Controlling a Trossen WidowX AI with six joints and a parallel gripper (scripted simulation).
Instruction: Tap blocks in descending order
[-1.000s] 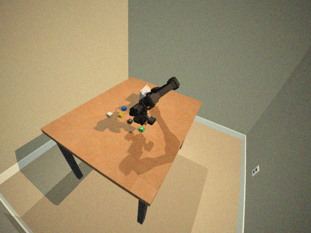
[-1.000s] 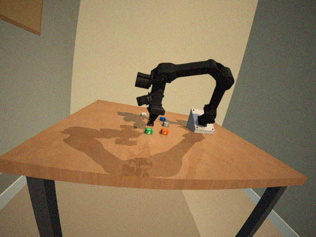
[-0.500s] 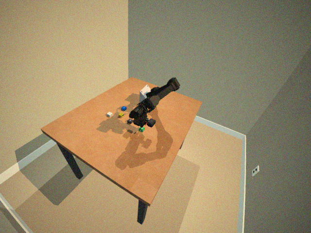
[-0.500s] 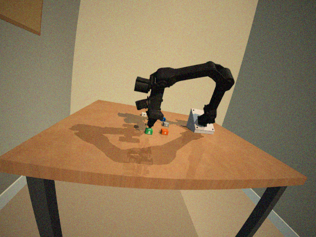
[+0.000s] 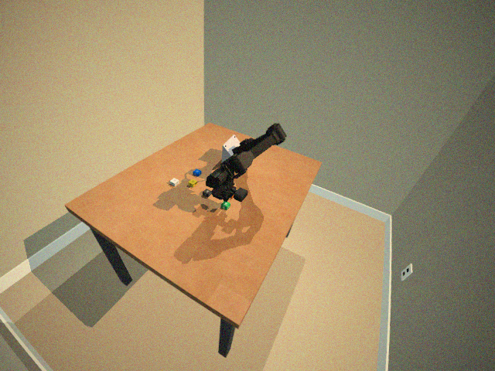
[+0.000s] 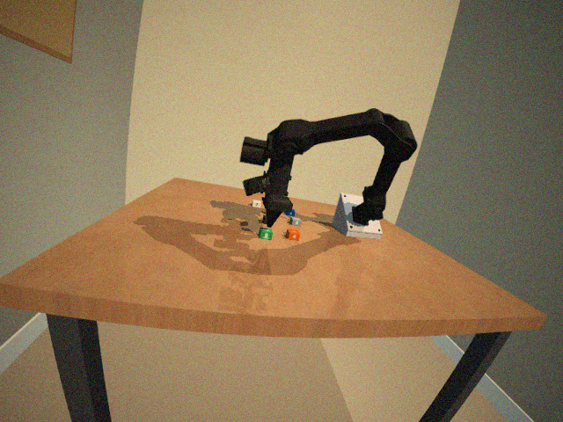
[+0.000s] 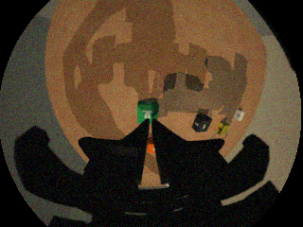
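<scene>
Right now the green block is 1 cm ahead of my gripper tip and 2 cm below it. Also, from my gripper tip: black block: 2 cm behind, 12 cm to the right, 2 cm below; orange block: 8 cm behind, 2 cm to the right, 2 cm below; grey block: 11 cm behind, 14 cm to the right, 2 cm below.
</scene>
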